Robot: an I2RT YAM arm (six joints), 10 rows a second.
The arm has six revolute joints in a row. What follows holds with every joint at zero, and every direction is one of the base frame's. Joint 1 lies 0.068 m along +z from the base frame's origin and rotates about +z. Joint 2 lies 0.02 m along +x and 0.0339 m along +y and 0.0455 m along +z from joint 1 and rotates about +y. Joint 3 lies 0.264 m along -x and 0.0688 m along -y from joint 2 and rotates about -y. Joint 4 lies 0.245 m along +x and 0.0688 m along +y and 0.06 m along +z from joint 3 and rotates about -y. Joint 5 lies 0.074 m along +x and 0.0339 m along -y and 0.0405 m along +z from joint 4 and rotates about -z. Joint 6 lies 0.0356 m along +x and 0.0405 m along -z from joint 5 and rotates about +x. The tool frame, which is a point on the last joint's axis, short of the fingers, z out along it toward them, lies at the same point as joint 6; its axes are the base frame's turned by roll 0, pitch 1.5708 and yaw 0 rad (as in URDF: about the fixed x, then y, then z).
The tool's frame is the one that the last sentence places.
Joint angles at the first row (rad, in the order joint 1, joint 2, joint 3, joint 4, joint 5, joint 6):
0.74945, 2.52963, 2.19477, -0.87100, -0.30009, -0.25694
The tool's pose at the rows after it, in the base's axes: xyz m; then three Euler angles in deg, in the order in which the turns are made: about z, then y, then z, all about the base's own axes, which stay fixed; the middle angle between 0 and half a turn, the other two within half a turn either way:
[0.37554 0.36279 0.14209 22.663 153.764 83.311]
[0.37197 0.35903 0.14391 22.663 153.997 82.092]
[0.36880 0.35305 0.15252 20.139 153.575 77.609]
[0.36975 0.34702 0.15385 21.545 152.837 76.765]
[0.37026 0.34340 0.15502 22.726 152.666 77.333]
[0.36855 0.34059 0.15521 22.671 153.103 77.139]
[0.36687 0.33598 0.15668 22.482 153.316 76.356]
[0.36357 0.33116 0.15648 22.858 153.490 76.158]
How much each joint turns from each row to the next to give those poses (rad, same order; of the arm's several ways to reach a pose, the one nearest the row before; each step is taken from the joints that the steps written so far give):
-0.00086, -0.01896, -0.02724, 0.00229, 0.00938, 0.00013
0.00003, -0.03099, -0.04978, 0.02126, 0.00994, 0.01982
-0.00278, -0.05207, -0.06334, 0.03698, 0.02348, 0.03049
-0.01035, -0.02360, -0.03918, 0.02798, -0.00511, 0.03164
-0.00654, -0.01009, -0.01329, 0.00168, -0.00797, 0.00559
-0.00158, -0.01249, -0.02016, 0.00146, 0.00479, -0.00100
-0.00429, -0.02109, -0.03088, 0.00887, 0.00555, 0.00482
-0.00278, -0.02449, -0.04309, 0.01610, 0.00187, 0.00653

